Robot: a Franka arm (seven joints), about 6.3 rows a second.
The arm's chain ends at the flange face. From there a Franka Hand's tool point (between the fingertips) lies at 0.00 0.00 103.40 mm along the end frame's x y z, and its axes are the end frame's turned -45 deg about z.
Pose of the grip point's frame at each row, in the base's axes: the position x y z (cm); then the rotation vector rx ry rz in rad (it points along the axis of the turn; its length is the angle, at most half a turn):
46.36 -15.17 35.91 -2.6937 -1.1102 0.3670
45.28 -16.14 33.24 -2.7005 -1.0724 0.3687
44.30 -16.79 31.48 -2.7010 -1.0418 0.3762
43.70 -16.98 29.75 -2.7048 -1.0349 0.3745
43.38 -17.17 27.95 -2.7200 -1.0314 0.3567
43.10 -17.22 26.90 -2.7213 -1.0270 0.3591
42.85 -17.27 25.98 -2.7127 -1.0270 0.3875
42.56 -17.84 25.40 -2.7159 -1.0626 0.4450
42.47 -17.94 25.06 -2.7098 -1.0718 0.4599
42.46 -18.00 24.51 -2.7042 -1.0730 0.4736
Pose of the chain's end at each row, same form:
49.50 -16.13 45.71 -3.0111 0.0053 0.4699
48.45 -17.21 43.02 -3.0035 0.0441 0.4758
47.55 -17.96 41.23 -2.9941 0.0736 0.4886
46.93 -18.16 39.50 -2.9946 0.0817 0.4864
46.45 -18.30 37.76 -3.0029 0.0909 0.4629
46.19 -18.35 36.70 -3.0030 0.0956 0.4653
46.13 -18.37 35.72 -3.0018 0.0924 0.4959
46.11 -18.54 35.08 -3.0316 0.0599 0.5402
46.12 -18.59 34.71 -3.0330 0.0487 0.5551
46.21 -18.63 34.13 -3.0315 0.0454 0.5704

